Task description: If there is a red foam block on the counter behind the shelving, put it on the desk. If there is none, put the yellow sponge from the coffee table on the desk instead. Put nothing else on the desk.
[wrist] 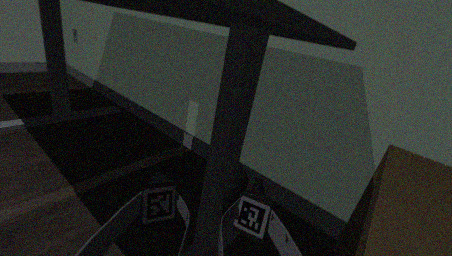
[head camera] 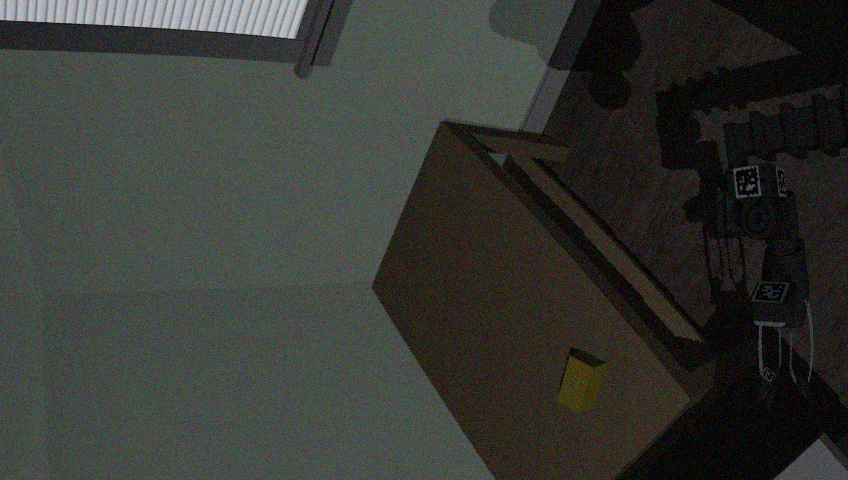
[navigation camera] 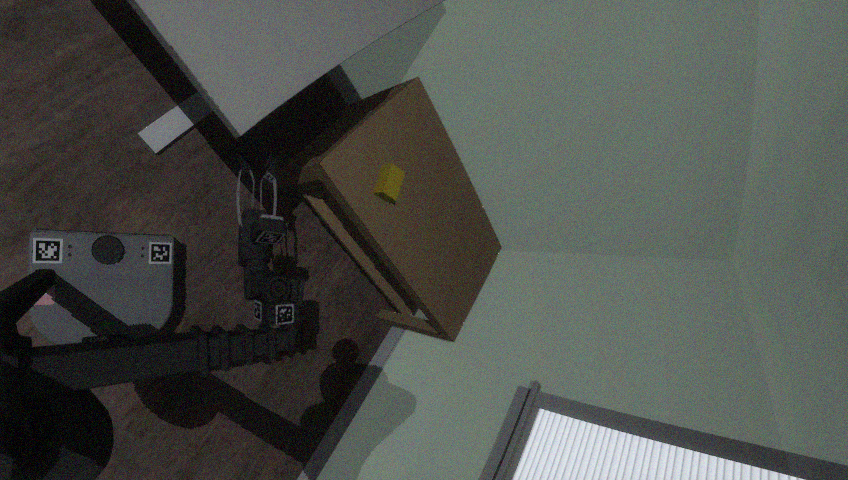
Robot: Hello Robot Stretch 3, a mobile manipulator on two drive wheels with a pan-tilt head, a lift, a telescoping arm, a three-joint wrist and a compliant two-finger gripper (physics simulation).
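Places are measured from the robot's base along level axes (x ahead, y left, z up), in millimetres.
Pixels of known places: gripper, fingertip midpoint: (wrist: 209, 177) (head camera: 783, 411) (navigation camera: 258, 150); robot's base, link origin: (navigation camera: 108, 248).
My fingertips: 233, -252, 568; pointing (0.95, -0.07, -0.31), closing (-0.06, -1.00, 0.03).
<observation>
For each thing: its top centre in the pictures, then the offset to it from my fingertips, as dx, dy, dz. "spot": a spot on its surface instead. Level surfaces: height alone.
- yellow sponge, top centre: (head camera: 574, 384) (navigation camera: 394, 182) +11, -455, -73
- brown wooden coffee table, surface height: dz -118
- pale-topped desk, surface height: dz +152
- window, surface spot: (head camera: 178, 17) spot: -753, -836, +567
A yellow sponge (head camera: 581, 383) (navigation camera: 389, 183) lies on the brown wooden coffee table (head camera: 476, 267) (navigation camera: 440, 237), near its end by the desk; the table's corner also shows at the right in the wrist view (wrist: 415, 210). The pale-topped desk (head camera: 818, 460) (navigation camera: 267, 47) stands beside it; the wrist view shows its dark leg (wrist: 240, 85). My gripper (head camera: 786, 393) (navigation camera: 256, 167) (wrist: 209, 177) is open, with nothing between its fingertips. It hangs beside the coffee table's end, near the desk corner, apart from the sponge. No red foam block, counter or shelving shows.
My base (navigation camera: 139, 285) stands on the wood floor, and my arm (head camera: 779, 127) (navigation camera: 160, 356) reaches past the coffee table's long side. The desk's pale foot (navigation camera: 165, 129) sticks out on the floor. Green walls and a window (head camera: 178, 17) (navigation camera: 606, 452) lie beyond the coffee table.
</observation>
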